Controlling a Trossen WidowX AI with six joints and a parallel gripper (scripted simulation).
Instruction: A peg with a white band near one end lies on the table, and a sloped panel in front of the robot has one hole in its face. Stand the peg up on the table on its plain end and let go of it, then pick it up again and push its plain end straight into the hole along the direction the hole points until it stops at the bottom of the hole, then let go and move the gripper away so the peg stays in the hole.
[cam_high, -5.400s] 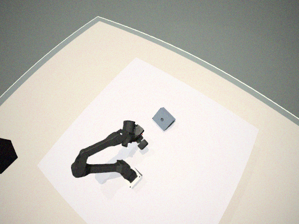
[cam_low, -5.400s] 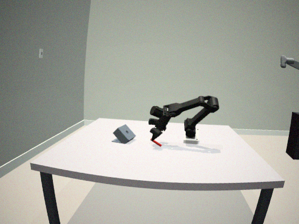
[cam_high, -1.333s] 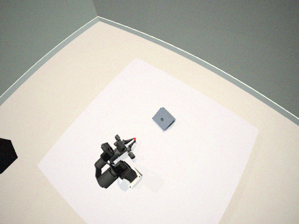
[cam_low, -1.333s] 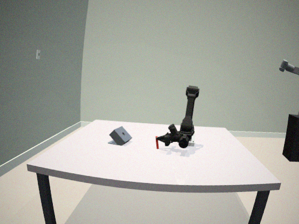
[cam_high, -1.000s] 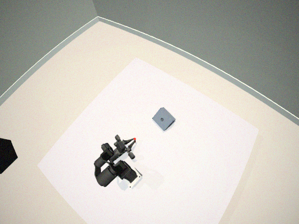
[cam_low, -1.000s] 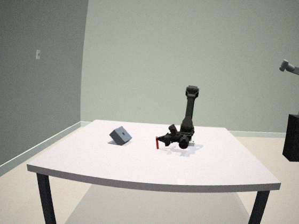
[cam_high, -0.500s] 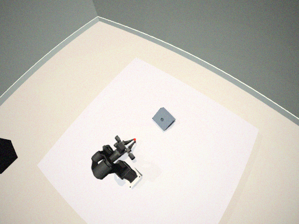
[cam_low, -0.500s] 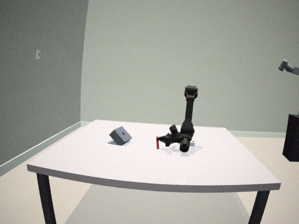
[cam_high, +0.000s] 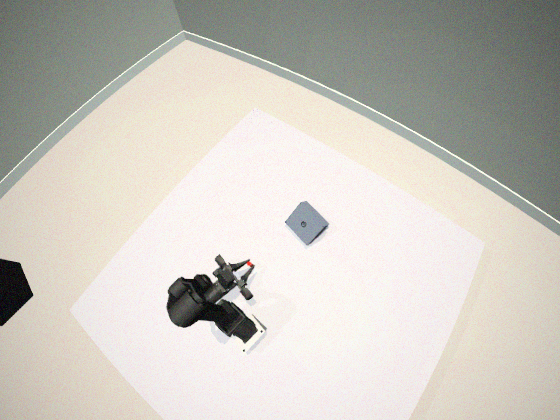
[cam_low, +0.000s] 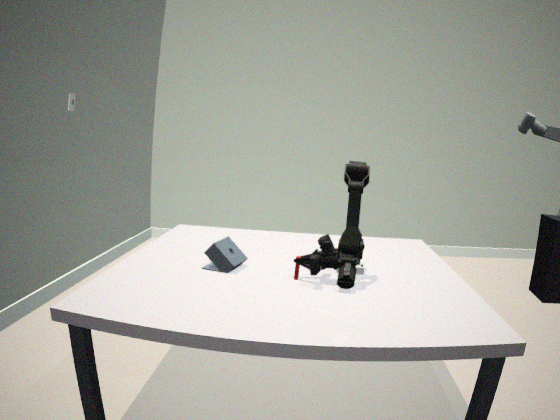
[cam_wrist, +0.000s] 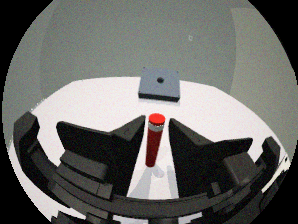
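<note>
My gripper tip is now 1 cm past the red peg and 1 cm above it. The rest, counted from my gripper tip: grey sloped panel: 25 cm ahead, 4 cm to the right, 2 cm below.
</note>
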